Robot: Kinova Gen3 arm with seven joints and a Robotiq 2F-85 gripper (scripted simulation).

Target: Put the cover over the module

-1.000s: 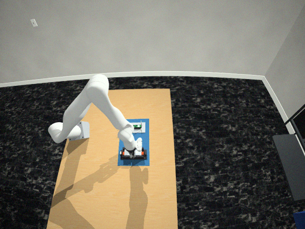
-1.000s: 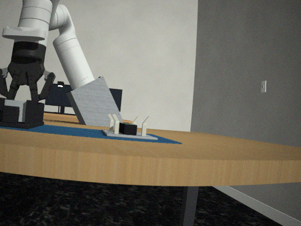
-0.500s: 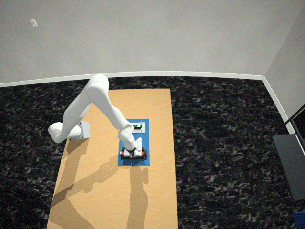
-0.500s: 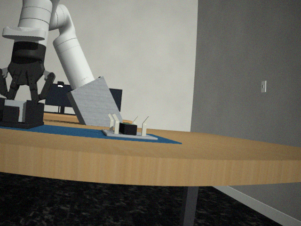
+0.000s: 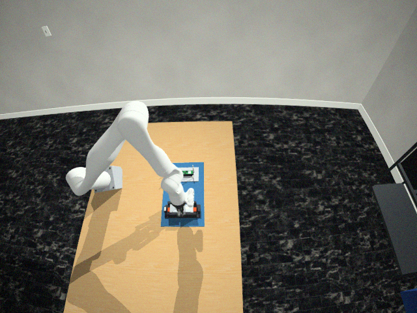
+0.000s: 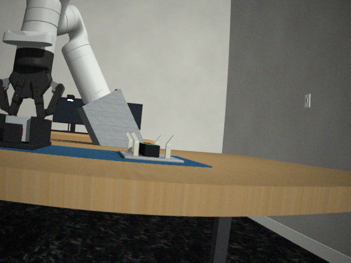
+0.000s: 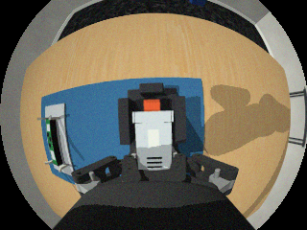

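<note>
My hand is right at the cover.
</note>
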